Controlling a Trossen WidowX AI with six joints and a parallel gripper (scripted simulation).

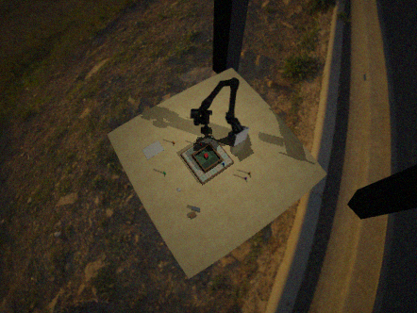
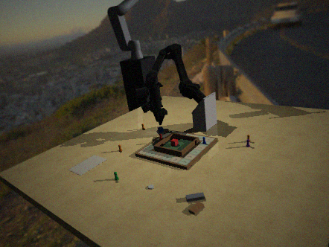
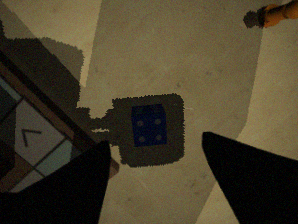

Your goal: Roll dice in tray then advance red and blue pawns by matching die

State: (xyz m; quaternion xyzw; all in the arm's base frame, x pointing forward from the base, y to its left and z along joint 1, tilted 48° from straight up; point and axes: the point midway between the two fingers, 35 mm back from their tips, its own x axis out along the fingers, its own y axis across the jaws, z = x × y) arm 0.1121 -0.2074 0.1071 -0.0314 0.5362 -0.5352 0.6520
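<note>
Now: the blue die 40 mm below my gripper tip. The rest, counted from my gripper tip: red pawn: 110 mm ahead, 80 mm to the left, 20 mm below; tray: 140 mm ahead, 180 mm to the left, 40 mm below; red die: 140 mm ahead, 170 mm to the left, 30 mm below.
</note>
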